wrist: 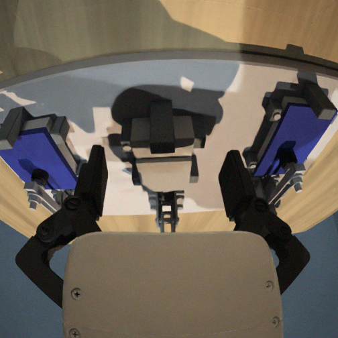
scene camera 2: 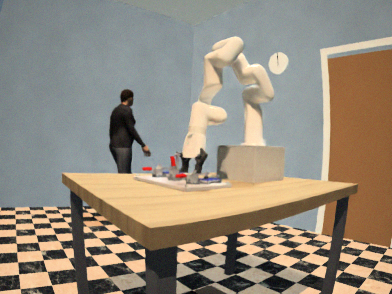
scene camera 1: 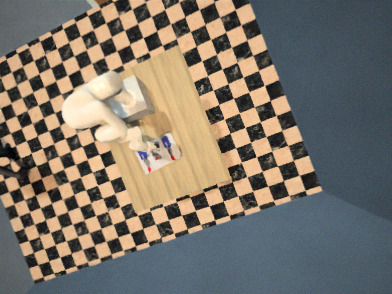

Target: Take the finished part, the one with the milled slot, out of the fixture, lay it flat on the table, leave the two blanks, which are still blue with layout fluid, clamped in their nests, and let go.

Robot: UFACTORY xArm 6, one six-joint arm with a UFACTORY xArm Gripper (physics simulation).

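Where they show: gripper, between the fingertips: point(scene camera 2: 190, 173); arm's base, origin of its link: point(scene camera 2: 253, 146) point(scene camera 1: 128, 99).
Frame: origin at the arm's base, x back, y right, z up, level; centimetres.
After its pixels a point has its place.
The finished part point(wrist: 164, 175), plain light grey, lies in the middle nest of the fixture point(wrist: 234, 107) point(scene camera 1: 162, 164) @(x -54.1, y 4.3, z -15.6 cm) point(scene camera 2: 200, 187) @(x -49.5, y -13.6, z -15.9 cm). A dark bar point(wrist: 162, 127) stands over its far end; the slot is hard to make out. One blue blank point(wrist: 40, 157) is in the left nest and another blue blank point(wrist: 302, 131) in the right nest, each with a clamp arm over it. My gripper point(wrist: 165, 160) point(scene camera 2: 193, 168) @(x -38.7, y 3.7, z -13.0 cm) is open and empty, its fingers wide apart on either side of the middle nest, above the plate. Its fingertips are hard to make out in scene camera 1.
The middle clamp point(wrist: 166, 215) is swung back off the part; a red handle point(scene camera 2: 173, 161) @(x -48.3, y 3.2, z -8.1 cm) stands upright. The fixture stands on the wooden table point(scene camera 1: 195, 150) @(x -55.6, y -25.7, z -17.1 cm) point(scene camera 2: 250, 200) @(x -50.3, y -35.3, z -17.1 cm), near the robot's pedestal point(scene camera 2: 251, 164) @(x -12.2, y -8.0, z -8.7 cm) point(scene camera 1: 140, 95) @(x -2.2, y -9.5, z 0.2 cm). A person point(scene camera 2: 122, 131) stands beyond the table.
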